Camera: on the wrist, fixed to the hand. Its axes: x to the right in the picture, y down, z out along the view.
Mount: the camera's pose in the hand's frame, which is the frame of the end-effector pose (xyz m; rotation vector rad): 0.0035 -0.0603 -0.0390 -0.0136 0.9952 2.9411
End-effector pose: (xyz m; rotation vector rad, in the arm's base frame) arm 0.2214 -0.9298 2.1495 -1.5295 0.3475 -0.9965
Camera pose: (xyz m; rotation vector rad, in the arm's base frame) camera 0.1753 -0.9437 2.2029 0.6805 2.1092 0.8950
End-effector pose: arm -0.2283 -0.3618 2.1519 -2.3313 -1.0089 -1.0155
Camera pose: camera -0.2898 -0.3439 2.1845 -0.5951 2.0923 -0.2088
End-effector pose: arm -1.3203 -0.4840 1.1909 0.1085 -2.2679 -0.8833
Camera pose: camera -1.3081 -0.5533 1.1760 -1.6610 0.1307 0.7633
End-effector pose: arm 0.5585 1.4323 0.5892 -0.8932 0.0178 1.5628
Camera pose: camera 0.6303 1.4297 0.5886 0.5035 -1.2891 -1.0884
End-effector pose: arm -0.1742 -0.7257 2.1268 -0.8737 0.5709 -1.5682
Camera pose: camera -0.2419 -0.7221 2.1507 1.0298 1.2947 0.9999
